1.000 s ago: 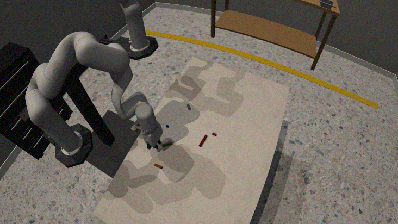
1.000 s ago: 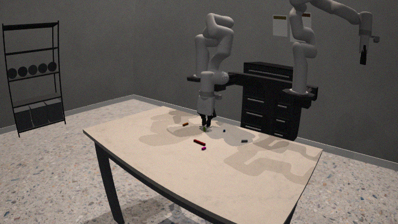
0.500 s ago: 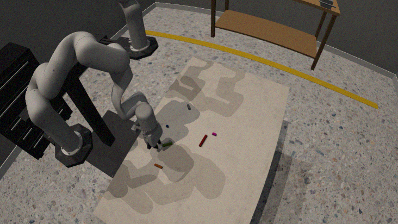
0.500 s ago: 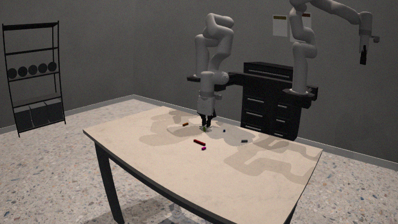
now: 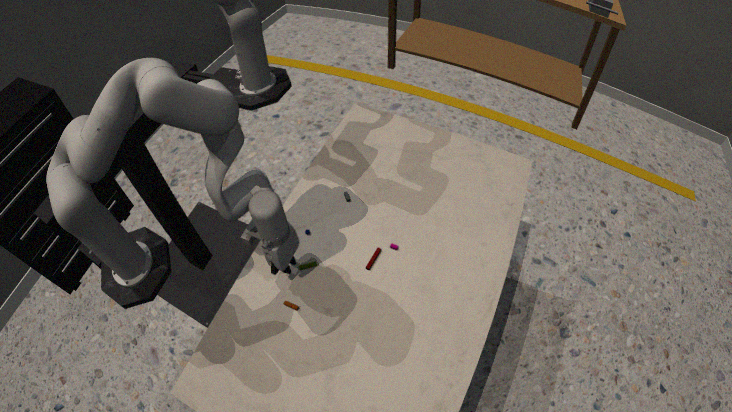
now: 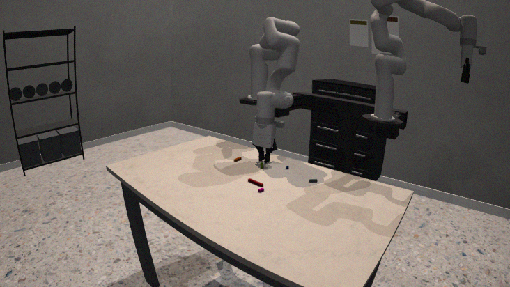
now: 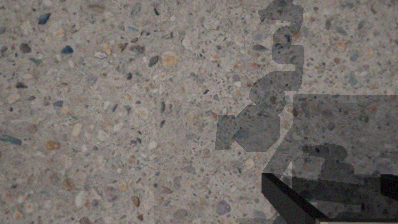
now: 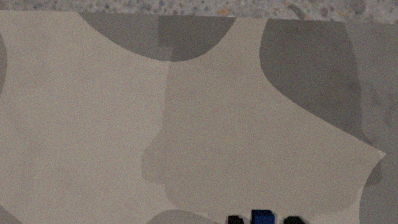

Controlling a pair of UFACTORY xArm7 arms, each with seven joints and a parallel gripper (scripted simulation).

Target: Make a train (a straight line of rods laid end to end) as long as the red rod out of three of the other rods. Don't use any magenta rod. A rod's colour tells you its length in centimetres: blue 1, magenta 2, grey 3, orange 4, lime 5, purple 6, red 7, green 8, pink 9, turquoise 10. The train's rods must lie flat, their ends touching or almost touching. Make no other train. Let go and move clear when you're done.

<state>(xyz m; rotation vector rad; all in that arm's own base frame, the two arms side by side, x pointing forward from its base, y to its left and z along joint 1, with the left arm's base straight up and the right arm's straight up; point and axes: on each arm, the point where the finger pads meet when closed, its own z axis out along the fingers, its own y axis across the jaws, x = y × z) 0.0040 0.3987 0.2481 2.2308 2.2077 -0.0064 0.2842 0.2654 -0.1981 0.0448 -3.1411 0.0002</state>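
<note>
The lime rod is 50 mm ahead of my right hand, 20 mm to the left of it and 20 mm below it. The rest, counted from my right hand: red rod (210 mm ahead, 100 mm to the left, 20 mm below); grey rod (270 mm to the left, 70 mm ahead, 20 mm below); orange rod (110 mm to the right, 50 mm ahead, 20 mm below).
</note>
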